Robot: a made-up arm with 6 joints. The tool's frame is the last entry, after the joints. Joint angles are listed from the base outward. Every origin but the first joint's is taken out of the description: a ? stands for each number. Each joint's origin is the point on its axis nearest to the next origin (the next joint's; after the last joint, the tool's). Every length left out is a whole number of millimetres.
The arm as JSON. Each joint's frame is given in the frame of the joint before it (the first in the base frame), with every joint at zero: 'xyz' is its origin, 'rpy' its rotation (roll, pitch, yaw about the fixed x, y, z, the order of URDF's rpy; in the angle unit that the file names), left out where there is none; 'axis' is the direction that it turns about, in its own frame. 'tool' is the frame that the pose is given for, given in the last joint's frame.
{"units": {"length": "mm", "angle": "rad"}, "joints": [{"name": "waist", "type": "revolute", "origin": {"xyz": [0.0, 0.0, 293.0]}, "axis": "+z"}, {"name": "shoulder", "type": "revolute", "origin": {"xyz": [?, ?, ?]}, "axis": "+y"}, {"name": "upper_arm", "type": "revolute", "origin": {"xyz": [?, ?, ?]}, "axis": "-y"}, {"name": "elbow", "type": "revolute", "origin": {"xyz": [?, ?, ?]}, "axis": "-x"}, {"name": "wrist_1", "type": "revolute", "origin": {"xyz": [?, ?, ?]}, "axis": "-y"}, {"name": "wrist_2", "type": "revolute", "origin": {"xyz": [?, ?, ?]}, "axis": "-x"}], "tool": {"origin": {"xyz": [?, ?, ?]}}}
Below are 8 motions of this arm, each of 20 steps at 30 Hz.
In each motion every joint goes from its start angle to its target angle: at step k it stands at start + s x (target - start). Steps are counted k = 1, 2, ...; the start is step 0. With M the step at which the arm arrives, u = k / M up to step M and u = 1 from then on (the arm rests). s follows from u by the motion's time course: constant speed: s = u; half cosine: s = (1 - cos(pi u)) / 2; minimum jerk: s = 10 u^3 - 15 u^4 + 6 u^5.
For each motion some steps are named. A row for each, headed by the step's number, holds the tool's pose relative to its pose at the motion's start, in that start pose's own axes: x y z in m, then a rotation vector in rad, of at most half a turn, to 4 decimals.
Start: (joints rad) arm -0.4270 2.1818 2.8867 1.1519 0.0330 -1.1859
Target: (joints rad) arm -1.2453 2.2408 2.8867 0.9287 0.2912 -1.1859
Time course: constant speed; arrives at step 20
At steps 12, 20:
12: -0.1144 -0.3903 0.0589 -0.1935 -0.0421 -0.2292
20: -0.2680 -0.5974 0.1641 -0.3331 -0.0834 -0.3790

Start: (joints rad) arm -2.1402 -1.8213 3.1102 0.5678 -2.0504 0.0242
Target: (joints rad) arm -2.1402 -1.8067 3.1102 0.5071 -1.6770 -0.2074
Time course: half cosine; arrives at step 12
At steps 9, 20:
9: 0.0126 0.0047 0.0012 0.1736 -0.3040 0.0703
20: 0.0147 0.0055 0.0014 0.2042 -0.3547 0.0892

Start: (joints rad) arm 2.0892 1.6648 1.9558 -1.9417 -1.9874 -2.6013
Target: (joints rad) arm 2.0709 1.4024 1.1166 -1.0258 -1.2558 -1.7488
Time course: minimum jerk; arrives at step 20
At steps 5, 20:
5: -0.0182 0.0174 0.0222 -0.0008 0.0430 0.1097
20: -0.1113 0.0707 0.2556 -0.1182 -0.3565 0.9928

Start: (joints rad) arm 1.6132 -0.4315 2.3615 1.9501 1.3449 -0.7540
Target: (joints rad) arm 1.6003 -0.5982 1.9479 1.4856 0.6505 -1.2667
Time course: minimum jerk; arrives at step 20
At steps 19, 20:
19: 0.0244 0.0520 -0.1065 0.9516 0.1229 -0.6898
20: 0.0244 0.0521 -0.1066 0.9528 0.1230 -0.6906

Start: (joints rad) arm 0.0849 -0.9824 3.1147 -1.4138 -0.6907 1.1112
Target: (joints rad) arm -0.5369 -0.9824 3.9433 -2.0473 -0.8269 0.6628
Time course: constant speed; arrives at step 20
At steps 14, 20:
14: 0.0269 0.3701 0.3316 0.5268 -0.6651 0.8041
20: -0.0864 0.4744 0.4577 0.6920 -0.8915 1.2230

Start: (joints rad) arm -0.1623 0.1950 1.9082 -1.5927 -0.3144 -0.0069
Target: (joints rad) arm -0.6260 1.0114 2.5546 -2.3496 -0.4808 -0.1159
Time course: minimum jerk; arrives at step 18
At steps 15, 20:
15: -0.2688 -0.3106 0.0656 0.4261 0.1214 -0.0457
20: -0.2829 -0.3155 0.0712 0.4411 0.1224 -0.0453

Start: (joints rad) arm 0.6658 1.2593 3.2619 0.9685 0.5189 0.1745
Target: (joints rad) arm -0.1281 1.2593 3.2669 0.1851 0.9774 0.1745
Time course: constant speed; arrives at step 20
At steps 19, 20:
19: 0.0049 -0.0592 -0.0741 0.2142 -0.6291 0.0463
20: 0.0069 -0.0628 -0.0770 0.2294 -0.6563 0.0502

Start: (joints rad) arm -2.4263 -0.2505 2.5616 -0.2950 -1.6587 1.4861
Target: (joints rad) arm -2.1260 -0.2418 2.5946 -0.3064 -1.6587 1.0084
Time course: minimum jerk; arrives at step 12
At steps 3, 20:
3: -0.0068 0.0017 -0.0220 0.0758 -0.0147 -0.0094
20: -0.0527 0.0439 -0.2120 0.7317 -0.1586 -0.0625

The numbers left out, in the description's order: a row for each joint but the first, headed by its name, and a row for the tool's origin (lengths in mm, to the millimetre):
shoulder: 0.0 0.0 0.0
upper_arm: 0.0 0.0 428.0
elbow: 678.0 0.0 0.0
wrist_1: 0.0 -85.0 0.0
wrist_2: 0.0 0.0 0.0
tool: 0.0 0.0 0.0

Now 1 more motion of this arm.
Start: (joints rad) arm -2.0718 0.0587 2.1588 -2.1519 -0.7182 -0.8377
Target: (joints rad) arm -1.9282 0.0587 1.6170 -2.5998 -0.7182 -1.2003
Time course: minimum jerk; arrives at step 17
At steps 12, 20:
12: -0.1471 -0.1306 0.1991 0.8719 -0.1163 0.3471
20: -0.1765 -0.1635 0.2244 1.0234 -0.1268 0.4296

